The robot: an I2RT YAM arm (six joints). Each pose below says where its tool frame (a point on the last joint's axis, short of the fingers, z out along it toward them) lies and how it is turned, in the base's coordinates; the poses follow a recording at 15 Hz.
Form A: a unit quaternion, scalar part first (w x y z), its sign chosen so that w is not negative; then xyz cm.
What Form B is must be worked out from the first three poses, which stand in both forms.
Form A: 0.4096 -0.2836 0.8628 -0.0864 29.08 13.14 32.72
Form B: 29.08 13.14 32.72 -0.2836 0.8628 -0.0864 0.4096
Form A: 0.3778 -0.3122 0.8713 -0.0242 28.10 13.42 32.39
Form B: 28.10 13.42 32.39 -0.3122 0.8713 -0.0242 0.3778
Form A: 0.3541 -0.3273 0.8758 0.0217 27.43 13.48 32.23
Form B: 27.43 13.48 32.23 -0.3273 0.8758 0.0217 0.3541
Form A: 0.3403 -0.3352 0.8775 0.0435 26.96 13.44 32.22
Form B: 26.96 13.44 32.22 -0.3352 0.8775 0.0435 0.3403
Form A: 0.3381 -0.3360 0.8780 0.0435 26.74 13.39 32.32
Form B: 26.74 13.39 32.32 -0.3360 0.8780 0.0435 0.3381
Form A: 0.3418 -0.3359 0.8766 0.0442 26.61 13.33 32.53
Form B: 26.61 13.33 32.53 -0.3359 0.8766 0.0442 0.3418
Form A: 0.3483 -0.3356 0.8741 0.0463 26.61 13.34 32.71
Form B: 26.61 13.34 32.71 -0.3356 0.8741 0.0463 0.3483
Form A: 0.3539 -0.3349 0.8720 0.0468 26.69 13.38 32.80
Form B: 26.69 13.38 32.80 -0.3349 0.8720 0.0468 0.3539
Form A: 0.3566 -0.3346 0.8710 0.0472 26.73 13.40 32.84
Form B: 26.73 13.40 32.84 -0.3346 0.8710 0.0472 0.3566
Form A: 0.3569 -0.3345 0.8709 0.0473 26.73 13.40 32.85
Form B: 26.73 13.40 32.85 -0.3345 0.8709 0.0473 0.3569
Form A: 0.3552 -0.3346 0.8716 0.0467 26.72 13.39 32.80
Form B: 26.72 13.39 32.80 -0.3346 0.8716 0.0467 0.3552
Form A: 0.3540 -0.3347 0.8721 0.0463 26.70 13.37 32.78
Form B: 26.70 13.37 32.78 -0.3347 0.8721 0.0463 0.3540
